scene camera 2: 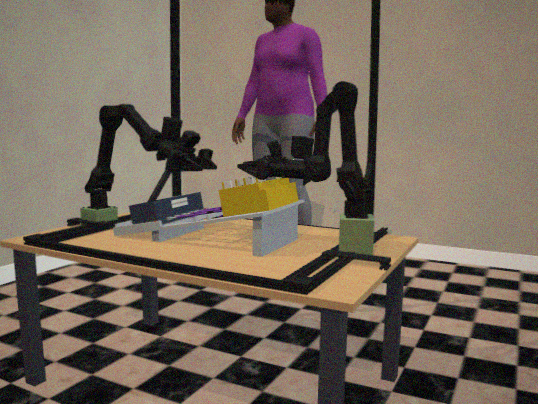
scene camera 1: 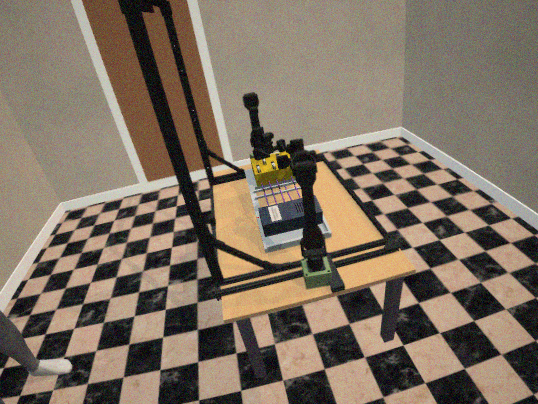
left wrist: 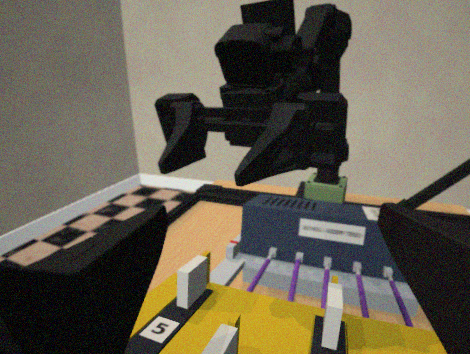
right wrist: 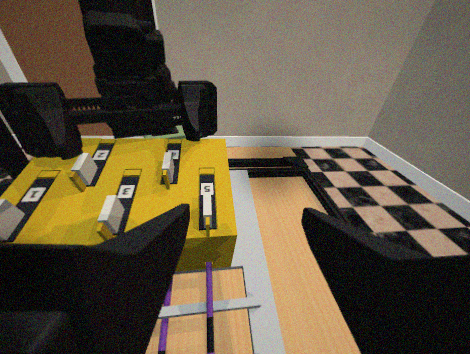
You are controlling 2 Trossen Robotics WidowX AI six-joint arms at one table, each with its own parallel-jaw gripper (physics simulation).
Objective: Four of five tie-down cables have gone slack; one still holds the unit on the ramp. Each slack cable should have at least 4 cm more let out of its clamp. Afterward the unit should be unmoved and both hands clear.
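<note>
The dark blue unit (scene camera 1: 287, 222) (scene camera 2: 165, 207) (left wrist: 270, 235) sits low on the grey ramp (scene camera 1: 280, 244) (scene camera 2: 280, 231) (right wrist: 242, 200). Purple cables (left wrist: 295, 280) (right wrist: 209, 280) run from it to the yellow clamp box (scene camera 1: 272, 177) (scene camera 2: 245, 201) (right wrist: 160, 200), whose numbered slots hold white tabs; tab 5 (right wrist: 207, 205) stands below its number in the right wrist view. Slack is hard to judge. My left gripper (left wrist: 273, 214) (right wrist: 138, 143) is open and empty over the box's upper end. My right gripper (right wrist: 246, 213) (left wrist: 195, 174) is open and empty, above the cables' side of the box, touching nothing visible.
The two grippers face each other closely above the clamp box. A thin grey crossbar (right wrist: 230, 304) spans under the cables. A small white block with a red mark (left wrist: 232, 250) stands beside the unit. Black frame rails (scene camera 1: 300, 272) (scene camera 2: 165, 265) edge the table. A person (scene camera 2: 287, 70) stands behind.
</note>
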